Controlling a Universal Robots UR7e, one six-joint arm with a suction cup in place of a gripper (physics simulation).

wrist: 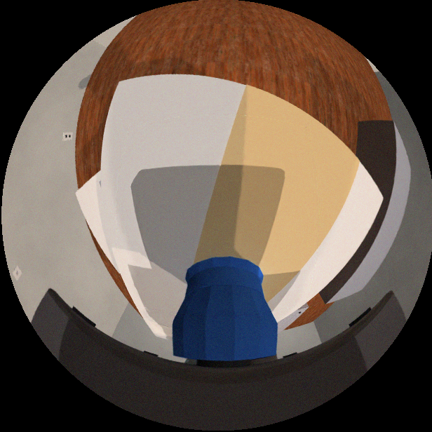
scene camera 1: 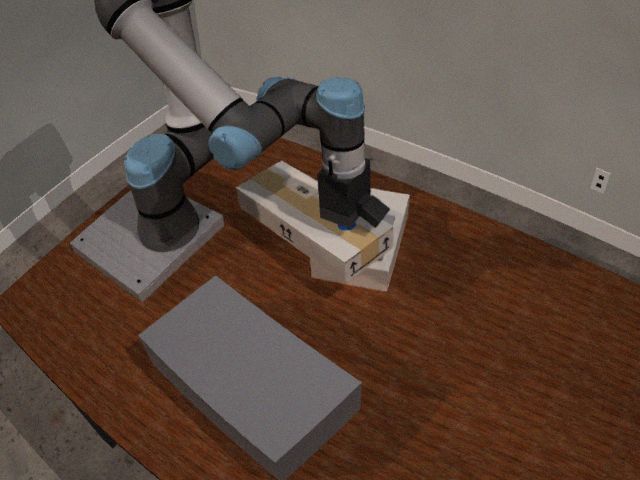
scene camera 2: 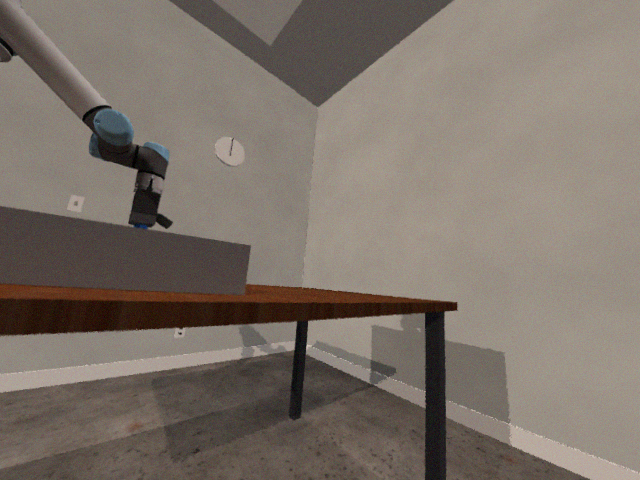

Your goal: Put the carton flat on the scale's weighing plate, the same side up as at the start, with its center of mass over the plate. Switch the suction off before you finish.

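Where they show: hand, tool point: [scene camera 1: 346,229]; arm's base, link origin: [scene camera 1: 168,228].
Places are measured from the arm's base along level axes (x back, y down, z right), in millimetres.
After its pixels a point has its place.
Observation:
The white carton [scene camera 1: 281,224] {y -83, x -285, z -69 mm} [wrist: 170,120] has a tan tape strip along its top and up arrows on its sides. It looks level, top side up. Its right-hand part lies over the white scale [scene camera 1: 398,209] {y -28, x -442, z -281 mm} [wrist: 89,199] in scene camera 1, and its left part reaches out past the scale toward the robot base. The carton covers most of the weighing plate; whether a thin gap is left between them cannot be told. My gripper's blue suction cup [scene camera 1: 346,226] {y -93, x -409, z -112 mm} [scene camera 2: 140,226] [wrist: 225,272] is on the carton's top, right of its middle, and holds it. The carton does not show in scene camera 2.
A large grey block [scene camera 1: 248,361] {y -66, x -413, z 221 mm} [scene camera 2: 129,258] {y -15, x -374, z 323 mm} [wrist: 376,145] lies on the wooden table [scene camera 1: 491,361] {y 33, x -770, z -46 mm} [scene camera 2: 336,304] {y 36, x -678, z 492 mm} [wrist: 225,35], in front of the carton in scene camera 1. The robot's grey base plate [scene camera 1: 111,258] {y 2, x 62, z 146 mm} is at the left. Walls stand behind the table.

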